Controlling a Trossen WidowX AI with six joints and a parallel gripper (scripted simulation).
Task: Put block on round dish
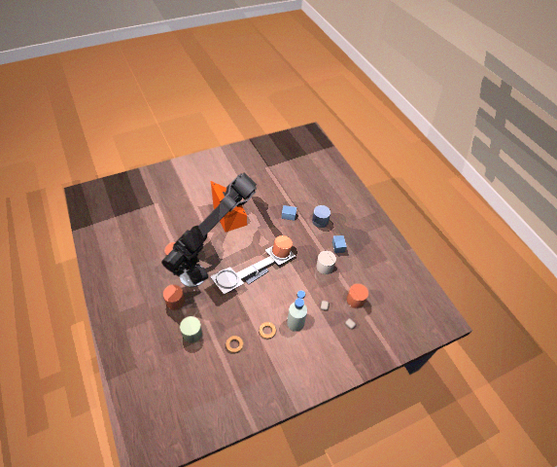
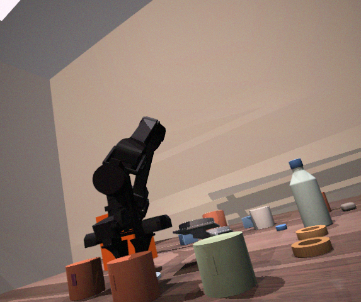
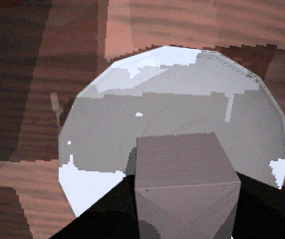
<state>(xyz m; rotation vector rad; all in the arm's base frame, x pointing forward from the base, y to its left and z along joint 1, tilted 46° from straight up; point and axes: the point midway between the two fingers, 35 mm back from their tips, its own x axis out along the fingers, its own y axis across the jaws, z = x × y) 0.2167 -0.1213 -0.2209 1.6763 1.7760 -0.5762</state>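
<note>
The grey block lies 10 mm above my gripper tip. Also, from my gripper tip: white cylinder: 180 mm ahead, 510 mm to the left, 20 mm above; then green cylinder: 230 mm ahead, 100 mm to the right, 20 mm above; then pale blue round dish: 10 mm below.
</note>
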